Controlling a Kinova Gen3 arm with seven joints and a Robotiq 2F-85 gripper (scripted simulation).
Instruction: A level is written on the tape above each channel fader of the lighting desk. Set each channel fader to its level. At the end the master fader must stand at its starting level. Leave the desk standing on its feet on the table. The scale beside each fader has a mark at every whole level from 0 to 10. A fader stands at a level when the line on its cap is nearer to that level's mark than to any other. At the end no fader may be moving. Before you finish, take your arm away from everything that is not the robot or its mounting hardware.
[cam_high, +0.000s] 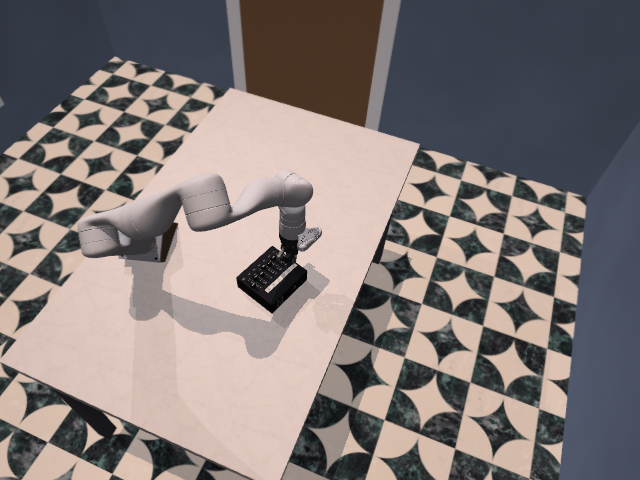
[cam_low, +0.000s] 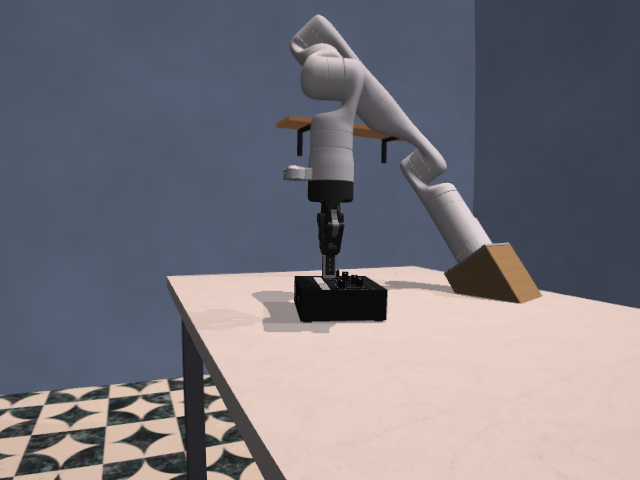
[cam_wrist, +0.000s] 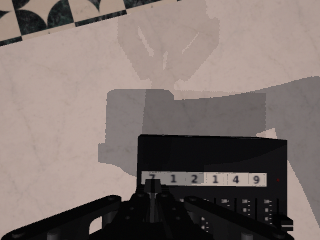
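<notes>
My hand is 30 mm above the channel 1 cap, 20 mm past it and 10 mm to the right of it. The rest, counted from my hand: channel 2 cap: 60 mm behind, 30 mm below, 10 mm to the left; then channel 4 cap: 80 mm behind, 30 mm to the right, 30 mm below; then channel 3 cap: 70 mm behind, 30 mm below, 10 mm to the right.
</notes>
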